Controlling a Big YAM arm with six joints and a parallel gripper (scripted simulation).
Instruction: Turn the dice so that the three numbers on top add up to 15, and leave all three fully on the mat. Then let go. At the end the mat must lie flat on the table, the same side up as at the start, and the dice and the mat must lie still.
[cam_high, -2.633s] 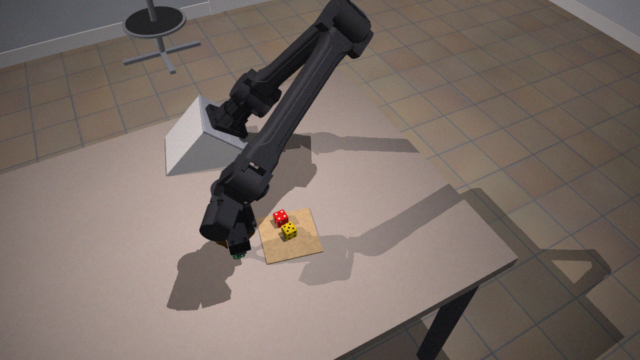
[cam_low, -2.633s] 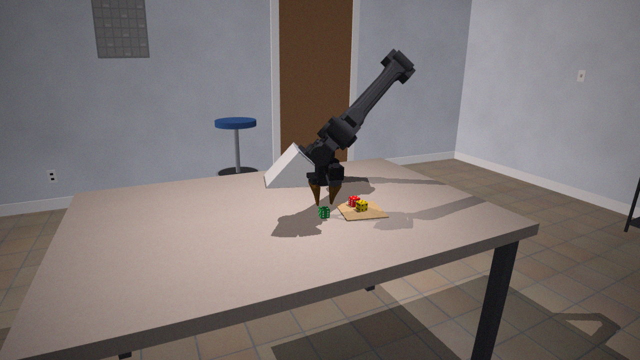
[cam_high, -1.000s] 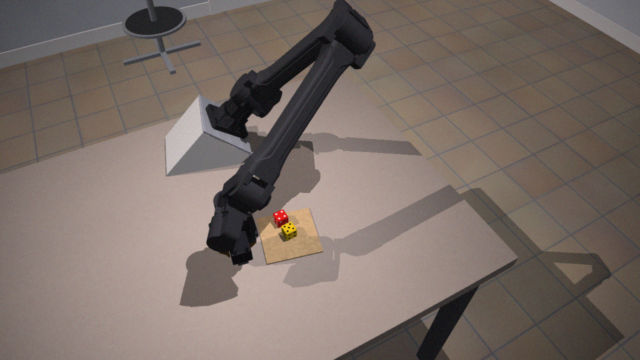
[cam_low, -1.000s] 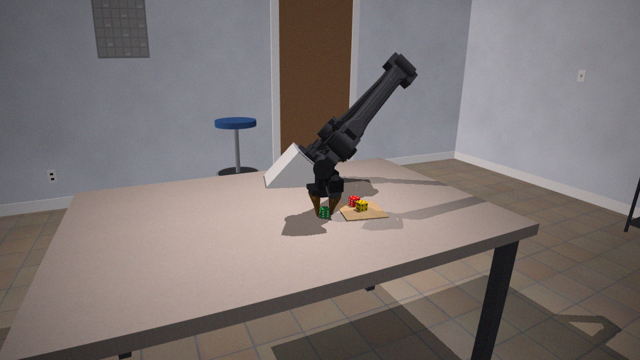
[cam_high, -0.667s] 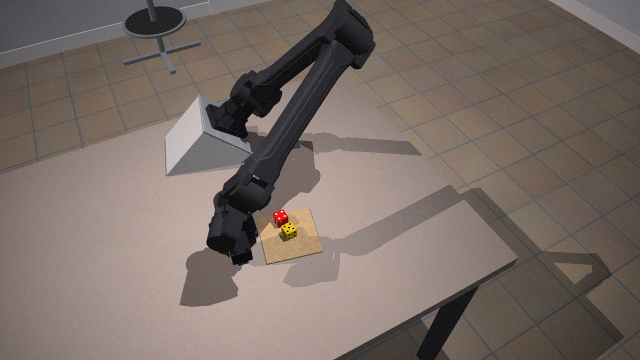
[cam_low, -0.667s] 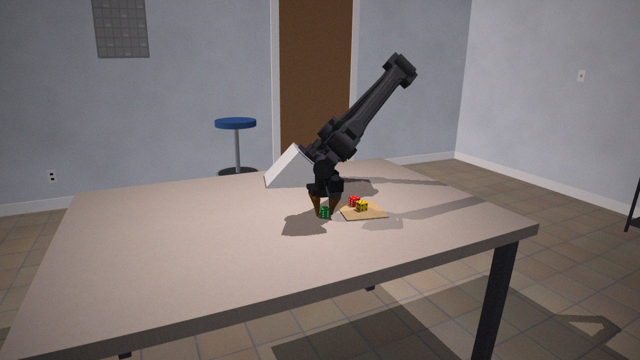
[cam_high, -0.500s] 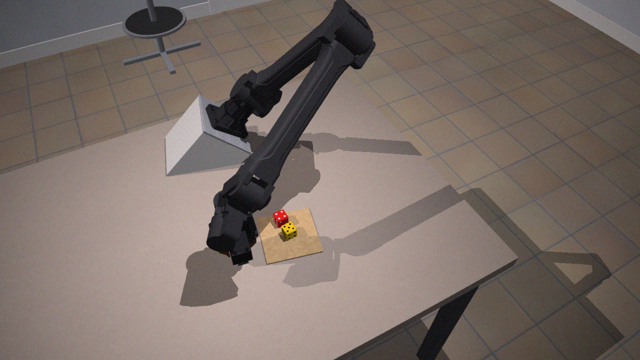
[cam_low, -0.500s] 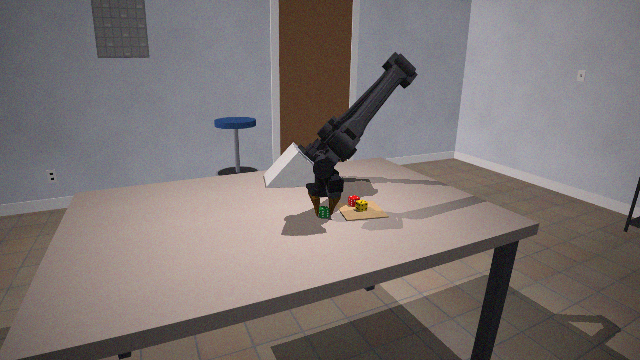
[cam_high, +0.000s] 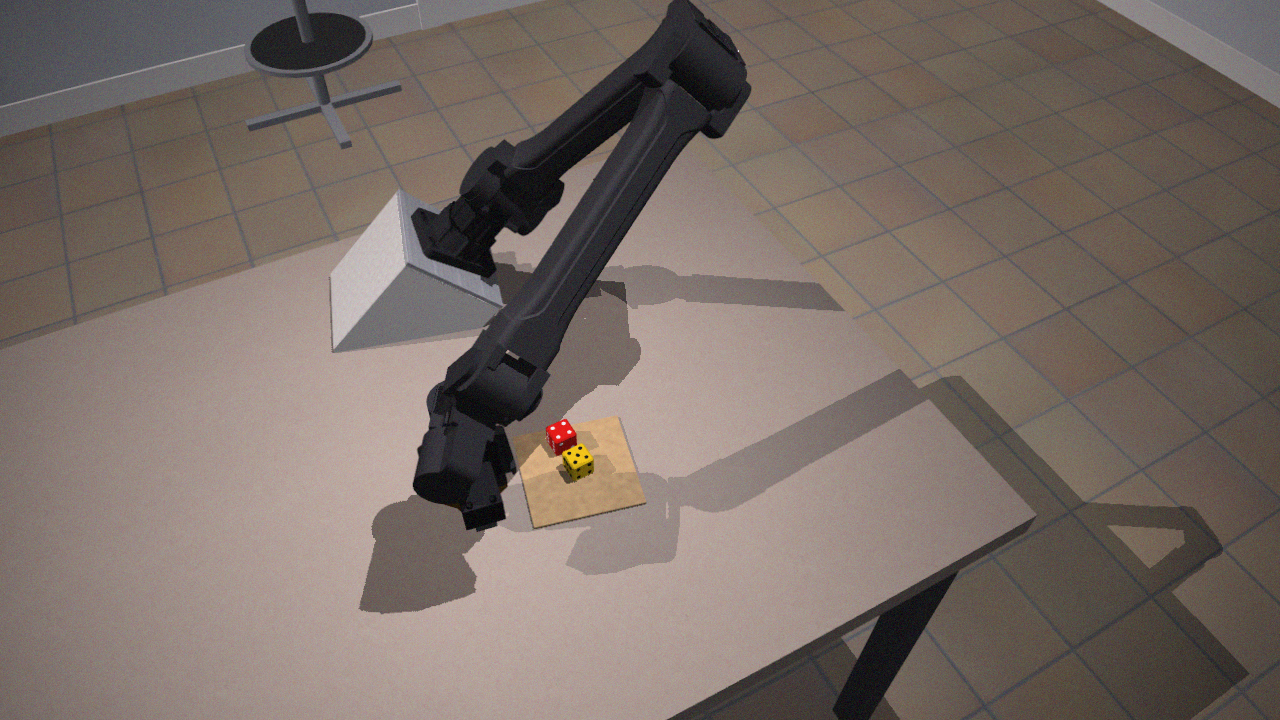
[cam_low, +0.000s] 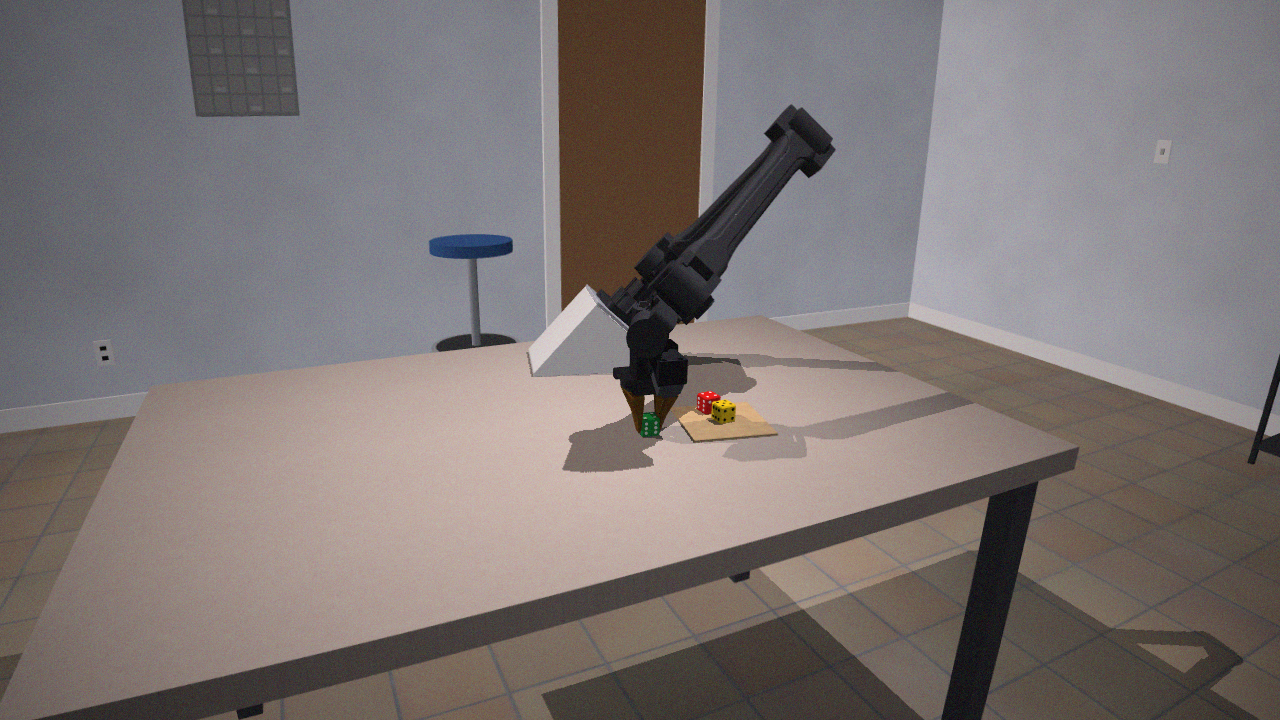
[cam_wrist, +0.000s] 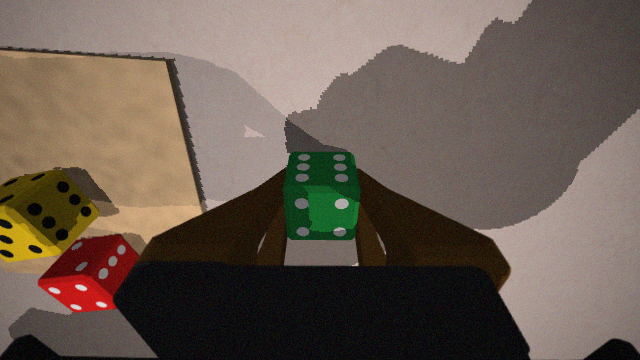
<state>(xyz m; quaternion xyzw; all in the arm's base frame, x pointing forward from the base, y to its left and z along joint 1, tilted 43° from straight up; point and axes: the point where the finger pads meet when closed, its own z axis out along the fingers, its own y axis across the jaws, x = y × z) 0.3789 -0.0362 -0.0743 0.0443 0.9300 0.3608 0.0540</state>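
The tan mat is 10 mm behind my hand, 130 mm to the left of it and 10 mm below it. Also, from my hand: yellow die 130 mm to the left, 10 mm above; then green die right at my hand; then red die 50 mm behind, 130 mm to the left, 10 mm above.
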